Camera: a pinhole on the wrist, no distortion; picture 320 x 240 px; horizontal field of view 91.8 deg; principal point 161.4 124.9 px. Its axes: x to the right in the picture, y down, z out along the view. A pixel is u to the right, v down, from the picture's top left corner.
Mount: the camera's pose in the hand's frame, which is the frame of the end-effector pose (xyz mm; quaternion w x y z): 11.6 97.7 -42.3 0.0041 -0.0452 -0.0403 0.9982
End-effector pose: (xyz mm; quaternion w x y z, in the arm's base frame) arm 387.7 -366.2 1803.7 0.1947 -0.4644 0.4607 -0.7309
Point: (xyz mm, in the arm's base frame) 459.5 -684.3 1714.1
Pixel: 53.8 22.4
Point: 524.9 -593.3 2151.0
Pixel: outside the picture
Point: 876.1 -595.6 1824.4
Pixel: 168.1 131.3
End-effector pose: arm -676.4 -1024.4 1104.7 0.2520 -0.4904 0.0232 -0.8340
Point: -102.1 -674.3 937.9
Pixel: 293.7 149.3
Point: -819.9 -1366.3 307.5
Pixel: behind the camera
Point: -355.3 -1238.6 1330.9
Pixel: 86.1 44.6
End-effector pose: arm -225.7 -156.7 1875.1 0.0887 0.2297 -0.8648 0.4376
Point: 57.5 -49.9 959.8
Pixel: outside the picture
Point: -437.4 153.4 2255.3
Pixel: behind the camera
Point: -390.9 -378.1 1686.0
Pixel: 78.3 110.0
